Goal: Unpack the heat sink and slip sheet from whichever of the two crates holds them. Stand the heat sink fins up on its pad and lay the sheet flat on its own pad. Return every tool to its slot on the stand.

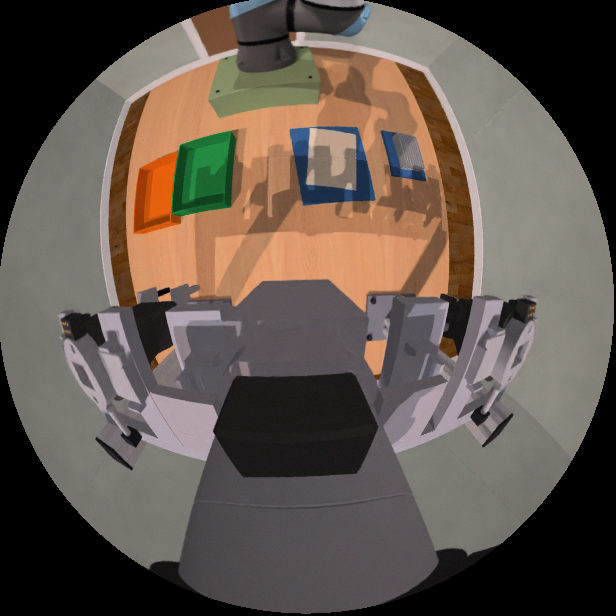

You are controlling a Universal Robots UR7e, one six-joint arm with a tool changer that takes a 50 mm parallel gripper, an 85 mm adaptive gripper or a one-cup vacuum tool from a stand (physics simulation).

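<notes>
The beige slip sheet [332, 158] lies flat on the large blue pad [332, 166] at the far middle of the table. The grey finned heat sink [409, 152] stands fins up on the small blue pad [403, 156] to its right. The green crate [203, 172] and the orange crate [156, 192] at the far left both look empty. The grey cone-shaped tool body with a black block [295, 422] fills the near centre, directly over the tool stand [298, 356]. Its tip is hidden behind its own body. Nothing hangs from it.
The white stand curves across the near edge, with pale grey tool blocks in the slots at left [203, 344] and right [416, 339]. The arm's base stands on a green plinth [265, 86] at the far edge. Brown rails line both table sides.
</notes>
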